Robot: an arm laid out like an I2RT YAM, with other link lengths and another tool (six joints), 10 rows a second.
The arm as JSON. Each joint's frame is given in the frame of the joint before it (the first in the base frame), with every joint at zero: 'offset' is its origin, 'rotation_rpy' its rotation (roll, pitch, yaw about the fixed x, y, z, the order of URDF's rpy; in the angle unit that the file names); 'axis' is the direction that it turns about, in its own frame. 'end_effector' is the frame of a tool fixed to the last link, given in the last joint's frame.
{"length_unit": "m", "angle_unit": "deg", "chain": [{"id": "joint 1", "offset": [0.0, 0.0, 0.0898], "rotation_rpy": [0.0, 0.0, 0.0], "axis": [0.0, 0.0, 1.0]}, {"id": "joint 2", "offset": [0.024, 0.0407, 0.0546], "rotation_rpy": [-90.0, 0.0, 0.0], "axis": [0.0, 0.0, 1.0]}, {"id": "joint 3", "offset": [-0.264, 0.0, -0.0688], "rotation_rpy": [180.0, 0.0, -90.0], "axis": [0.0, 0.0, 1.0]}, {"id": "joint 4", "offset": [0.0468, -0.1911, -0.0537], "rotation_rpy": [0.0, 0.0, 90.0], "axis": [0.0, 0.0, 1.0]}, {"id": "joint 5", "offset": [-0.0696, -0.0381, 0.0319], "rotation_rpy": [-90.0, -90.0, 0.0], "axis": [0.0, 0.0, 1.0]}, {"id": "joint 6", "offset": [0.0, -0.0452, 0.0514], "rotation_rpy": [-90.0, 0.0, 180.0], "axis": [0.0, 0.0, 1.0]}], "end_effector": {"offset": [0.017, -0.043, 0.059], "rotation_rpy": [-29.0, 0.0, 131.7]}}
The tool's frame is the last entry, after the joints.
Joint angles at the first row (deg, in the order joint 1, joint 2, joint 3, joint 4, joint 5, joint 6):
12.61 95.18 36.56 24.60 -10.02 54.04
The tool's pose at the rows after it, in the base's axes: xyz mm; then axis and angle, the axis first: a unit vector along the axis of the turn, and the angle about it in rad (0 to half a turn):
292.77, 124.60, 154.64, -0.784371, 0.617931, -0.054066, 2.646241
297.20, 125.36, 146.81, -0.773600, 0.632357, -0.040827, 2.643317
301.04, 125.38, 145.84, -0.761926, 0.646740, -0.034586, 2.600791
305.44, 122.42, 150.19, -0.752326, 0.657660, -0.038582, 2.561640
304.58, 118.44, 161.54, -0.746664, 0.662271, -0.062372, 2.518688
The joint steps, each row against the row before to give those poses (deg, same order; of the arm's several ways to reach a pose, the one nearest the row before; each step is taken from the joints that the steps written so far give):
0.26 1.06 0.18 0.71 0.09 2.47
0.00 2.45 -0.26 2.10 0.35 2.28
-0.26 1.33 -1.32 4.39 -0.17 2.90
-0.70 0.09 -0.62 2.82 -0.01 1.68
-0.35 -2.45 -1.58 2.56 1.05 0.26

